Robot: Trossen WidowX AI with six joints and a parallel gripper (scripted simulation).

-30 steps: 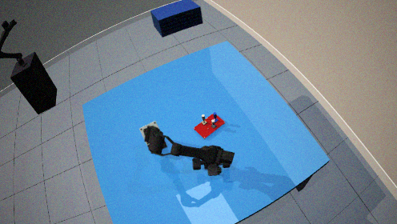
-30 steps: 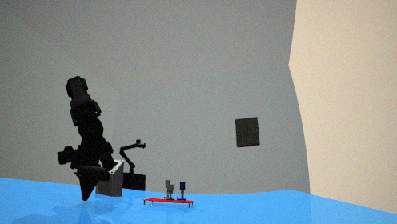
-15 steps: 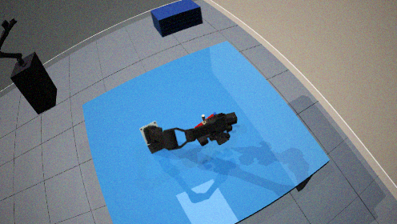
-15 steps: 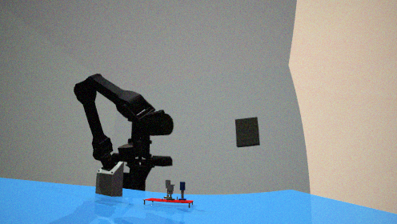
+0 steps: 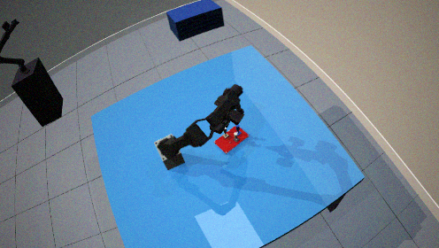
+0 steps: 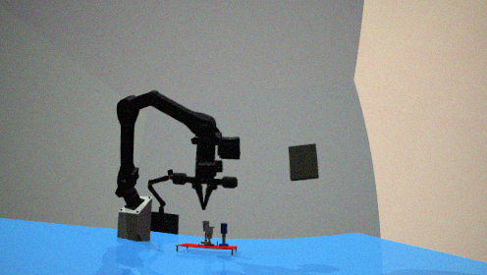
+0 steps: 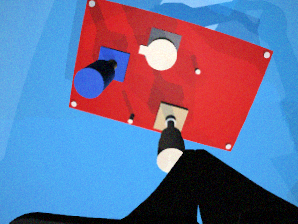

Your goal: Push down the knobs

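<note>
Now: the knob 5 cm below my gripper tip, 2 cm to the left of it and 1 cm behind it.
</note>
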